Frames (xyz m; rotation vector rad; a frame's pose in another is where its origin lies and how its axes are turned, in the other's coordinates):
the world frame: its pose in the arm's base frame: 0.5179 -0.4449 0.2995 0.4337 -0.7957 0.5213
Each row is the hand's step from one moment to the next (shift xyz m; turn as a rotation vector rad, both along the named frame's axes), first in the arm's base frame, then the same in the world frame.
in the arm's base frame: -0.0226 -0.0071 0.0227 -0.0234 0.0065 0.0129
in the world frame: 0.0021 0.0115 0.0306 -0.0021 0.0211 0.0175
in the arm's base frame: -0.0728 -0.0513 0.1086 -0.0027 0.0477 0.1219
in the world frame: 0.0259 0.0208 0.1365 0.1043 0.0600 0.0516
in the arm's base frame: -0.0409 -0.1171 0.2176 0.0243 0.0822 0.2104
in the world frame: 0.1096 -0.0315 0.2230 0.1970 0.0864 0.0730
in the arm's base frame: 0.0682 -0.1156 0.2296 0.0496 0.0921 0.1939
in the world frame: 0.1832 -0.0925 0.1691 0.2020 0.0765 0.0432
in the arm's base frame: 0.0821 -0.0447 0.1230 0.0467 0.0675 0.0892
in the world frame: 0.1296 -0.0628 0.0558 0.1139 0.0410 -0.0071
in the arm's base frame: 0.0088 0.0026 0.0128 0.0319 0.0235 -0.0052
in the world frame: 0.0156 -0.0010 0.0017 0.0212 -0.0011 -0.0338
